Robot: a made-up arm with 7 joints.
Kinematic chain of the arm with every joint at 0, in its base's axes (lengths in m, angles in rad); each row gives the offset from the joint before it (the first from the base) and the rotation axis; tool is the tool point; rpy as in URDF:
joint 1: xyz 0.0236 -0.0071 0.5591 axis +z
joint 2: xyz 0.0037 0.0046 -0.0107 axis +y
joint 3: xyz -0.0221 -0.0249 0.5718 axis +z
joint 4: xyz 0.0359 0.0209 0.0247 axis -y
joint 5: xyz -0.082 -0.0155 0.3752 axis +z
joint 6: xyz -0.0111 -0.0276 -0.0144 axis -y
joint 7: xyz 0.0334 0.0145 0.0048 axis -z
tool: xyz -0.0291 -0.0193 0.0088 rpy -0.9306 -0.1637 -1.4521
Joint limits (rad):
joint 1: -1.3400..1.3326
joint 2: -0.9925..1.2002
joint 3: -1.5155..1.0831
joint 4: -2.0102..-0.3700
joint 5: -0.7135..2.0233
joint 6: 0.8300..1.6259
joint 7: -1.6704..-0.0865
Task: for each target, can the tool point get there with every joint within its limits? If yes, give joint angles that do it. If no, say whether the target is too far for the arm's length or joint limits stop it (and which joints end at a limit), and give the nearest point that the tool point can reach.
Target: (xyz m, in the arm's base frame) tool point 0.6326 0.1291 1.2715
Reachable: yes | joints 0.7211 0.6193 -1.2642 -0.9285 0.1119 1.4979 -0.5329
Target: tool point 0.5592 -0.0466 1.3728
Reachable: yes | joints 0.3419 0.5245 -1.1946 -0.6233 0.3187 1.1773 -0.6338
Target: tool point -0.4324 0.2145 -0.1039
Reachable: no: joint limits stop it (at a limit: joint 1, joint 2, joint 4, joint 5, joint 7) | nearest point -0.0835 0.5733 0.4170 | short by 0.722 m
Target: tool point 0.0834 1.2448 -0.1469
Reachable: no: too far | nearest point 0.1363 0.8066 0.4110 | short by 0.711 m
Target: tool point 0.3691 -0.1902 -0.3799
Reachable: no: joint limits stop it (at a limit: joint 2, joint 4, joint 7) | nearest point 0.5322 -0.2766 0.3319 | short by 0.735 m
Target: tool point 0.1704 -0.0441 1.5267
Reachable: yes | joints -0.5973 -0.0592 0.4897 -0.7136 -0.1766 1.2243 -1.2661
